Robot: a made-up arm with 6 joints.
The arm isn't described. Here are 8 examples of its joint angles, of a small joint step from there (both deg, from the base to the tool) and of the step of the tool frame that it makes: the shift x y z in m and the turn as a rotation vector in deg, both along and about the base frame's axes.
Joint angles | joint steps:
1: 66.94 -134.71 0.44 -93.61 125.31 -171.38 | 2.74 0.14 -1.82 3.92 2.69 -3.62
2: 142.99 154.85 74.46 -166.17 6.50 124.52 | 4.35 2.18 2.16 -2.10 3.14 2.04
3: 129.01 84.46 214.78 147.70 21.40 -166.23 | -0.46 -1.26 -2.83 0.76 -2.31 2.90
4: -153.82 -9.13 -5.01 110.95 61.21 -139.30 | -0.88 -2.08 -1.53 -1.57 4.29 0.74
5: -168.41 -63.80 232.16 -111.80 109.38 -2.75 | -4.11 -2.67 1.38 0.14 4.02 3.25
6: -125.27 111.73 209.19 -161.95 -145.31 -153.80 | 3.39 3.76 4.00 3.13 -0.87 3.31
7: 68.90 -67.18 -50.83 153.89 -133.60 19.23 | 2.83 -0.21 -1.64 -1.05 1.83 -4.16
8: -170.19 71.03 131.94 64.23 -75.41 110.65 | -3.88 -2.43 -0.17 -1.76 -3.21 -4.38
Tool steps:
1: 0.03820 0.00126 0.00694 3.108 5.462 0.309
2: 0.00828 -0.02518 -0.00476 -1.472 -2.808 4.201
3: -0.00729 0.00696 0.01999 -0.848 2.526 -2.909
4: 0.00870 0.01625 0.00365 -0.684 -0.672 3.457
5: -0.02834 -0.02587 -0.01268 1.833 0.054 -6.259
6: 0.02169 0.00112 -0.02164 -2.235 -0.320 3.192
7: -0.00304 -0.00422 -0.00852 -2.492 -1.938 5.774
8: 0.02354 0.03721 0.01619 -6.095 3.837 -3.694
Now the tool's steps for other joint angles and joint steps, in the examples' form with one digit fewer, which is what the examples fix.
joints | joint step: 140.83 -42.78 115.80 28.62 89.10 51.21 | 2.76 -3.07 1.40 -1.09 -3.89 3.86
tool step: 0.0304 0.0231 -0.0472 1.06 2.79 8.00
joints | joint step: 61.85 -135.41 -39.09 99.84 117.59 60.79 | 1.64 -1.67 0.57 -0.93 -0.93 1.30
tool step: 0.0114 -0.0172 -0.0177 3.38 -1.15 3.24
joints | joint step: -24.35 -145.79 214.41 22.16 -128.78 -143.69 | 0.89 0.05 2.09 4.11 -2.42 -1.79
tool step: 0.0030 0.0092 0.0294 -4.92 1.75 -1.47
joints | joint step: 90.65 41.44 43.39 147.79 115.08 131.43 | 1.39 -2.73 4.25 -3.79 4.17 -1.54
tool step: -0.0084 -0.0380 0.0766 2.69 3.02 2.88
